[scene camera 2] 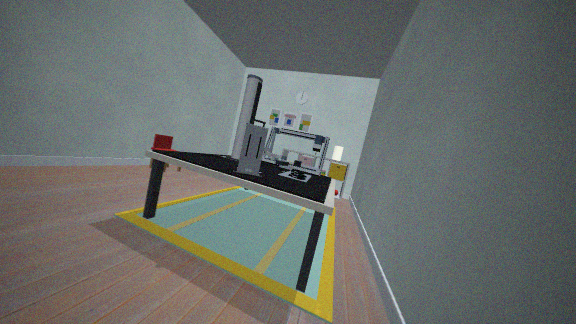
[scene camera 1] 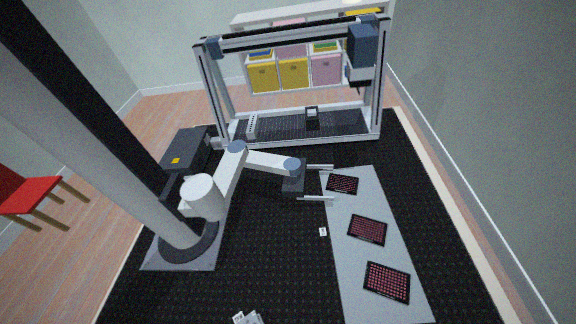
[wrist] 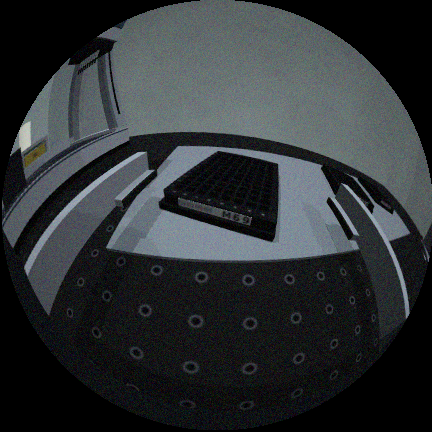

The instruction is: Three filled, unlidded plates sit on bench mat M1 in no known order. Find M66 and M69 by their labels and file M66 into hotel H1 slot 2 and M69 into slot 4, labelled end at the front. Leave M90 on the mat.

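Frame: origin at the arm's base, x ahead, y left, z up, level; metres.
Seen in the pictures: gripper, fingertip midpoint: (scene camera 2: 294,169) (scene camera 1: 333,181) (wrist: 248,171); arm's base, link origin: (scene camera 2: 237,160) (scene camera 1: 190,232).
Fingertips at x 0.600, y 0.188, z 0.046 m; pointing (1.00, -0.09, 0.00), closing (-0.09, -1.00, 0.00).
Note:
Offsets run from my fingertips to a thing's top centre. "pt": to the spot under its first point.
The plate labelled M69 @[0.037 m ahead, 0.005 m left, 0.016 m down] (scene camera 1: 342,183) (wrist: 225,190) lies flat at the far end of mat M1 (scene camera 1: 345,260) (wrist: 200,250), its label facing the wrist camera. My gripper (scene camera 1: 332,184) (wrist: 248,171) is open and empty at the mat's left edge; its fingers stand wide, toward either side of M69's labelled end, apart from it. A middle plate @[0.097 m ahead, 0.203 m right, 0.016 m down] (scene camera 1: 367,229) (wrist: 334,177) and a near plate @[0.121 m ahead, 0.374 m right, 0.016 m down] (scene camera 1: 387,281) (wrist: 386,204) lie on the mat; their labels cannot be read. A tall grey tower @[0.143 m back, 0.747 m right, 0.326 m up] (scene camera 2: 252,150), perhaps hotel H1, stands at the bench's near side; its slots are hidden.
A gantry frame (scene camera 1: 382,80) stands behind the far end of the mat. A dark grey box @[pt 0.696 m back, 0.179 m left, 0.081 m up] (scene camera 1: 185,150) stands behind the arm's base. A small M1 sign @[0.061 m back, 0.203 m right, 0.033 m down] (scene camera 1: 322,231) lies left of the mat. Part of a grey object @[pt 0.269 m back, 0.478 m right, 0.027 m up] (scene camera 1: 254,318) shows at the bottom edge.

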